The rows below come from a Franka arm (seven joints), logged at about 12 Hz.
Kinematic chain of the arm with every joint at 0, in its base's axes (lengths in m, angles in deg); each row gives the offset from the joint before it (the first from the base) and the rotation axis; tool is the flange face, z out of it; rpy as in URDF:
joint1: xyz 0 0 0.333 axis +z
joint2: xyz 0 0 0 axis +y
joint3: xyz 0 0 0.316 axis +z
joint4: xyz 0.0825 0 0 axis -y
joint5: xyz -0.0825 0 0.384 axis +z
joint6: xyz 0 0 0 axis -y
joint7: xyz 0.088 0 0 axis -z
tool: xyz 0 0 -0.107 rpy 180 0 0
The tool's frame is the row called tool.
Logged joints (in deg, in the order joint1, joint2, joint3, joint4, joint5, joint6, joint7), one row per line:
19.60 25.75 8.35 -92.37 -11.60 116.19 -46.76
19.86 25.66 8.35 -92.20 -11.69 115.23 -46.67
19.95 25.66 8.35 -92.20 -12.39 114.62 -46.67
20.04 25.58 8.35 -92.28 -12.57 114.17 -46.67
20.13 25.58 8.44 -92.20 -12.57 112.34 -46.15
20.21 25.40 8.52 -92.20 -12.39 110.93 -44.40
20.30 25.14 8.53 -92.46 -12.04 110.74 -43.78
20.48 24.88 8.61 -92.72 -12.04 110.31 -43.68
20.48 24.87 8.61 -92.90 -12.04 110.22 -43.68
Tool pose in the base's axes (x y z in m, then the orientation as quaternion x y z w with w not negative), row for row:
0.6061 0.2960 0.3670 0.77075 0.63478 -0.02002 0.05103
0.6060 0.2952 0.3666 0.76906 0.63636 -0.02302 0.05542
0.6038 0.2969 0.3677 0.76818 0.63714 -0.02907 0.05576
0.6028 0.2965 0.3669 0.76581 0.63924 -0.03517 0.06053
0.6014 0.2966 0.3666 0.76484 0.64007 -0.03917 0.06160
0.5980 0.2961 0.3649 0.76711 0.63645 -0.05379 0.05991
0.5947 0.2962 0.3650 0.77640 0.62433 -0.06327 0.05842
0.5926 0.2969 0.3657 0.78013 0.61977 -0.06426 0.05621
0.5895 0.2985 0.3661 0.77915 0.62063 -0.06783 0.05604
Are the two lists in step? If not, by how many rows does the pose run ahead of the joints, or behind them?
The pose runs 1 row behind the joints: the pose in row i belongs to the joints in row i - 1.
